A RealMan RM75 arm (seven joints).
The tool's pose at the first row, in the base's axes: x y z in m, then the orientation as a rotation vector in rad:
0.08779 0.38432 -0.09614 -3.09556 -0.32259 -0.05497
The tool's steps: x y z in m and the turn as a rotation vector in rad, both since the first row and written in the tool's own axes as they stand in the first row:
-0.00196 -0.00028 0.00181 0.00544 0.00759 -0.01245
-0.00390 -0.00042 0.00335 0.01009 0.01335 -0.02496
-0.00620 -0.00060 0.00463 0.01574 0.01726 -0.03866
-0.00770 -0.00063 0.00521 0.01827 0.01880 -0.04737
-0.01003 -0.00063 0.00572 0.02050 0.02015 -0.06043
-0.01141 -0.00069 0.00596 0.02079 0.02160 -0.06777
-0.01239 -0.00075 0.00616 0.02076 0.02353 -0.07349
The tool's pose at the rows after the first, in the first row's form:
0.08587 0.38425 -0.09802 -3.08734 -0.34119 -0.06599
0.08400 0.38404 -0.09962 -3.07999 -0.35992 -0.07430
0.08175 0.38378 -0.10099 -3.07157 -0.38039 -0.07958
0.08030 0.38352 -0.10162 -3.06733 -0.39348 -0.08167
0.07804 0.38306 -0.10222 -3.06253 -0.41326 -0.08361
0.07668 0.38284 -0.10251 -3.06063 -0.42444 -0.08594
0.07572 0.38271 -0.10275 -3.05926 -0.43314 -0.08903

